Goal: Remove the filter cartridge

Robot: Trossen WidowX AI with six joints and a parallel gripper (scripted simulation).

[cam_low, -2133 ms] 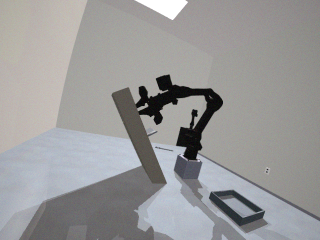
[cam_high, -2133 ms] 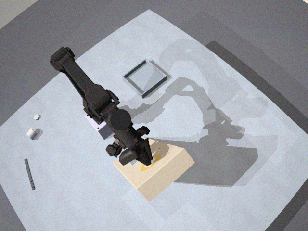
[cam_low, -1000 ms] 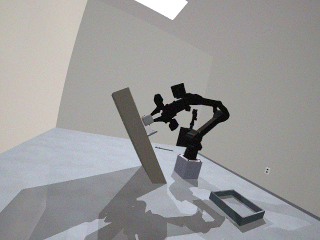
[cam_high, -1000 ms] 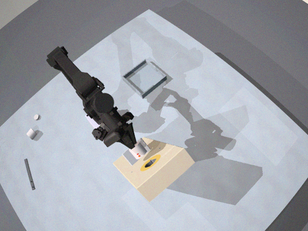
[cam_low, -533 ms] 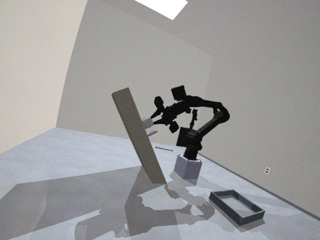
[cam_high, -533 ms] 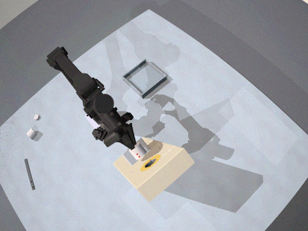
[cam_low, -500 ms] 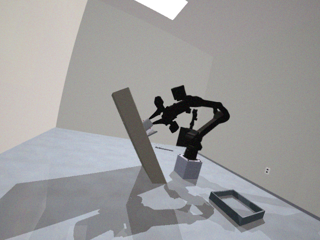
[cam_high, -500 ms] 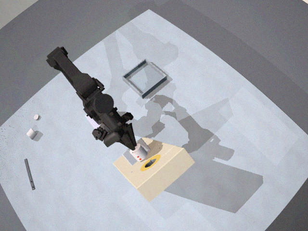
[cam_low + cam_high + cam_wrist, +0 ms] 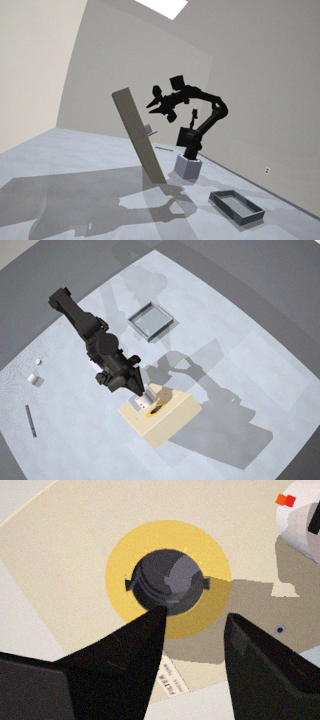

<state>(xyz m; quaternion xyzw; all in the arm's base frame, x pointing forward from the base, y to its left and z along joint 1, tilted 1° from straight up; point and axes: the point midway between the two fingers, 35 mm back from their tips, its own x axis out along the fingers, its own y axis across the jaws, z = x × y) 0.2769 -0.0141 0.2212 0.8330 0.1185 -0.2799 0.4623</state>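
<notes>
The round filter cartridge is 8 cm below my gripper tip and 2 cm behind it. The rest, counted from my gripper tip: tray (34 cm behind, 31 cm to the left, 29 cm below).
</notes>
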